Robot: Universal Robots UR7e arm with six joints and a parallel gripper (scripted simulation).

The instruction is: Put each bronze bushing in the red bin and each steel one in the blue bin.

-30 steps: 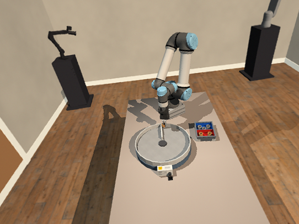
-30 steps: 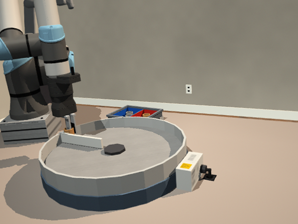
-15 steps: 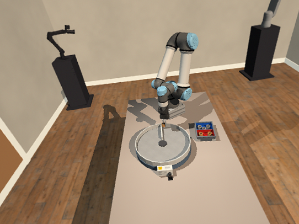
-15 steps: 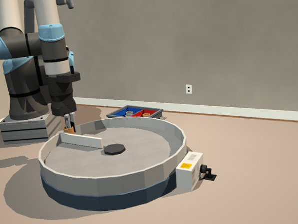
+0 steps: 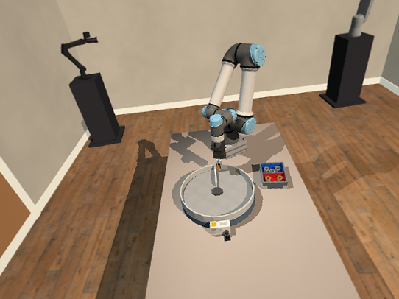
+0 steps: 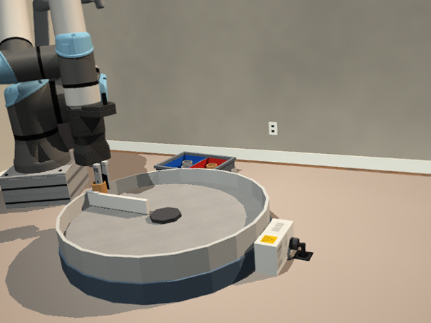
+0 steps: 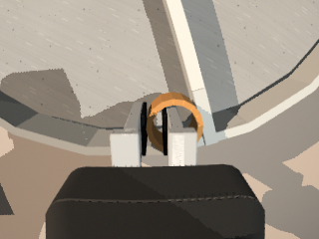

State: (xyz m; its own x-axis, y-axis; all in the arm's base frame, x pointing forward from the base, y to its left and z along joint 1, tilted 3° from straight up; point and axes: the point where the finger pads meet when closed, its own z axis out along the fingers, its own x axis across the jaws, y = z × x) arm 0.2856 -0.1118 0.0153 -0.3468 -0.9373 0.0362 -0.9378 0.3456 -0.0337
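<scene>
My gripper is now 9 cm short of the bin, 31 cm to the right of it and 7 cm above it. Round my hand: round turntable: 18 cm ahead, 5 cm to the right, 5 cm below.
</scene>
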